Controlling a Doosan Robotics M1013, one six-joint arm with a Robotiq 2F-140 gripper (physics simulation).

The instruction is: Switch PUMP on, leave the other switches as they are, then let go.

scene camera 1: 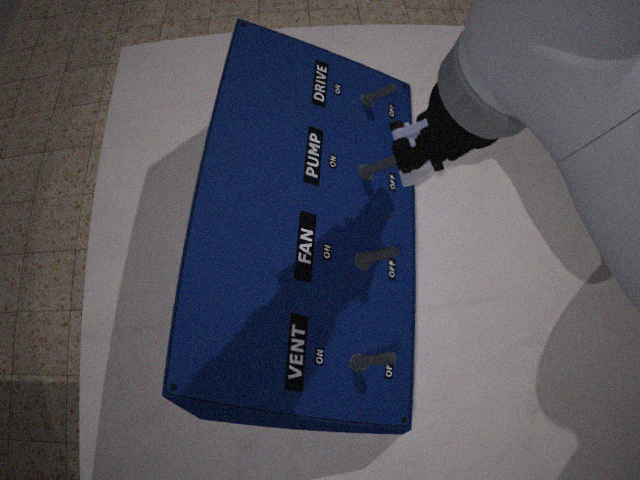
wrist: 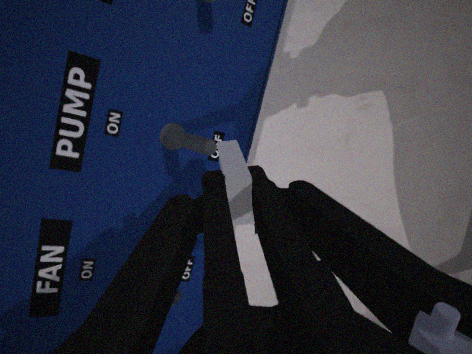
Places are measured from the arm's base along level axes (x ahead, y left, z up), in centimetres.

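Pixels of known places: gripper, fingertip midpoint: (scene camera 1: 405, 174) (wrist: 228, 158).
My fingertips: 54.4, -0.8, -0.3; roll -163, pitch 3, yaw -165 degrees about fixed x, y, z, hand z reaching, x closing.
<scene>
Ahead of a thing's pixels: the offset from my fingertips to its top centre, as dx, dy, dz. Level surfaces: height alone.
A blue switch panel (scene camera 1: 248, 170) (wrist: 150, 55) carries four grey levers. The PUMP lever @[+3.0, -0.9, +2.5] (scene camera 1: 375, 168) (wrist: 188, 140) leans to its OFF label. The DRIVE lever @[+2.0, -12.8, +2.5] (scene camera 1: 379, 95), FAN lever @[+4.1, +11.1, +2.5] (scene camera 1: 378, 256) and VENT lever @[+5.2, +23.0, +2.5] (scene camera 1: 373, 360) also lean to OFF. My gripper (scene camera 1: 406, 178) (wrist: 228, 158) is shut and empty. Its pale fingertips are beside the free end of the PUMP lever, on the OFF side, at the panel's right edge in the scene view. They partly cover the OFF label in the wrist view. Whether they touch the lever is unclear.
The panel rests on a pale table top @[dz -10.5] (scene camera 1: 480, 351) (wrist: 340, 145). The arm (scene camera 1: 563, 93) reaches in from the upper right in the scene view, and its shadow falls across the panel near FAN and VENT. Tiled floor (scene camera 1: 41, 232) shows at the left.
</scene>
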